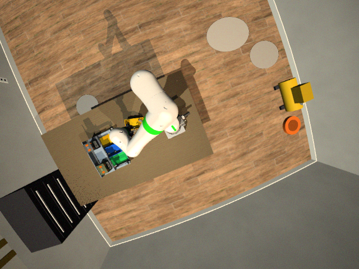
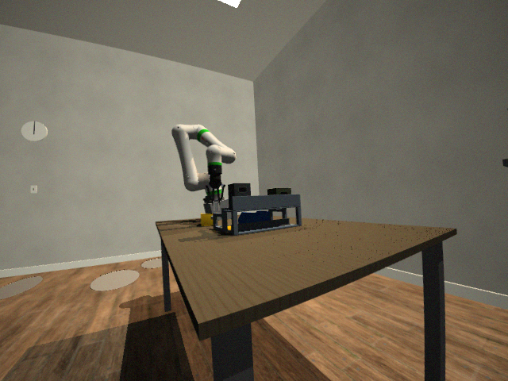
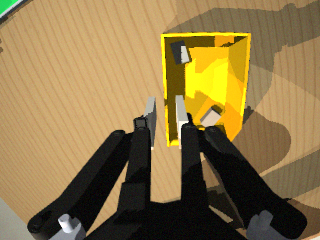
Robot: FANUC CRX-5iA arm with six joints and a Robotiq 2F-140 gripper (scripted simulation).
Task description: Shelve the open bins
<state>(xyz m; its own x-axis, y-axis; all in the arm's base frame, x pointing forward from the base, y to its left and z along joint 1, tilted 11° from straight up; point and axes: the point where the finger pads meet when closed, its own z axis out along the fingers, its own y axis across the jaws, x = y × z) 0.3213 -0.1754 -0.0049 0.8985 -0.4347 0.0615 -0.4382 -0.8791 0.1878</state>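
Right now my hand is 80 mm above the yellow bin, 40 mm to the left of it and 20 mm past it. Round my hand: blue bin: 320 mm ahead, 80 mm below, 50 mm to the left; then blue mark: 320 mm ahead, 110 mm below, 40 mm to the left; then yellow mark: 300 mm ahead, 110 mm below, 70 mm to the right.
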